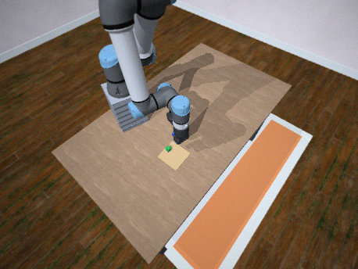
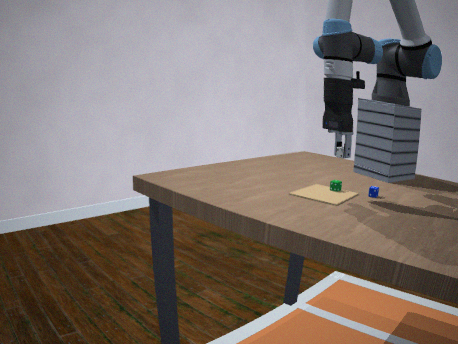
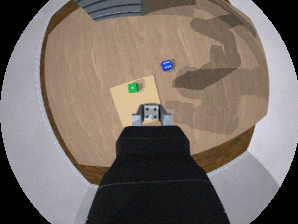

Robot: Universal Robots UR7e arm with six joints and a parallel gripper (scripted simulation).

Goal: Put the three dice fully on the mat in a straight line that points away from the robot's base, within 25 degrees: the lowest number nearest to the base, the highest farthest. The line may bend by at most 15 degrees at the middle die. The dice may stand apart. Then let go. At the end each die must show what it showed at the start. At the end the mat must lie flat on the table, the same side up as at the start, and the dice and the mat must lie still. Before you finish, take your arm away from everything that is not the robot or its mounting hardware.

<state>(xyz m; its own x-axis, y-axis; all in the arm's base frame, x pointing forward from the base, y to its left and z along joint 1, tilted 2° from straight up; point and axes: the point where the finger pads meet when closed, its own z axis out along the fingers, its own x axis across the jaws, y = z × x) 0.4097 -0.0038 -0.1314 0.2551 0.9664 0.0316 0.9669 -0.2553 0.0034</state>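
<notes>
My hand is 4 cm to the left of the tan mat and 12 cm above it. Round my hand: green die 5 cm behind, 4 cm to the right, 11 cm below; then blue die 9 cm behind, 7 cm to the left, 11 cm below; then white die 1 cm below.
</notes>
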